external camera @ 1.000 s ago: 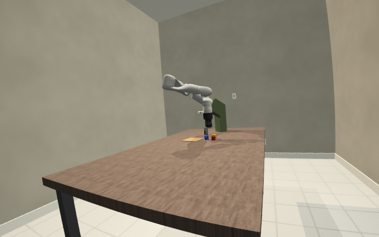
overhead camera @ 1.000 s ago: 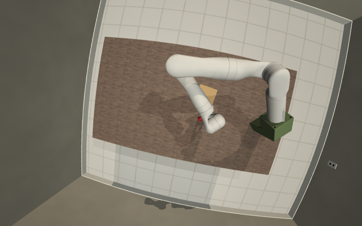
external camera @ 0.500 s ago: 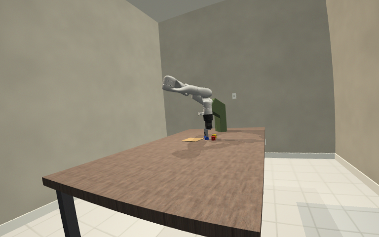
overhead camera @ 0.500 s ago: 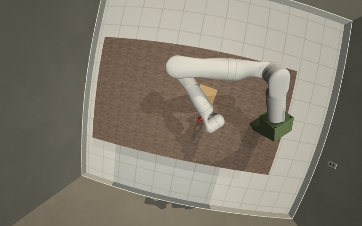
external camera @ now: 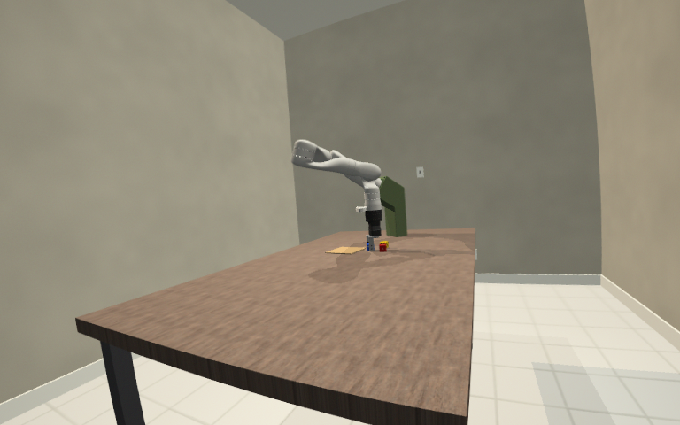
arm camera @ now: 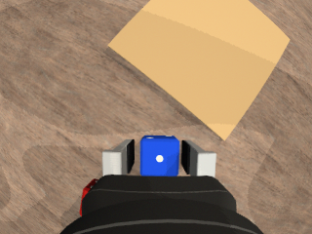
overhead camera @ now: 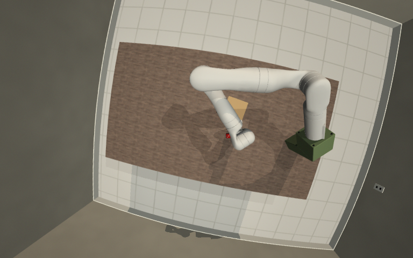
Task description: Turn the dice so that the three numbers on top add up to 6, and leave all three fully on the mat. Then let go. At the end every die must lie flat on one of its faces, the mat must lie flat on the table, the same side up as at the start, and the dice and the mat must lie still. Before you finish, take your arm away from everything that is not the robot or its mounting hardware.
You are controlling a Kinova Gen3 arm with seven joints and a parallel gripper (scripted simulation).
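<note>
Right now the blue die is 10 mm below my hand. The rest, counted from my hand: yellow die: 50 mm behind, 60 mm to the left, 10 mm below; tan mat: 10 mm behind, 120 mm to the right, 20 mm below; red die: 30 mm ahead, 60 mm to the left, 10 mm below.
</note>
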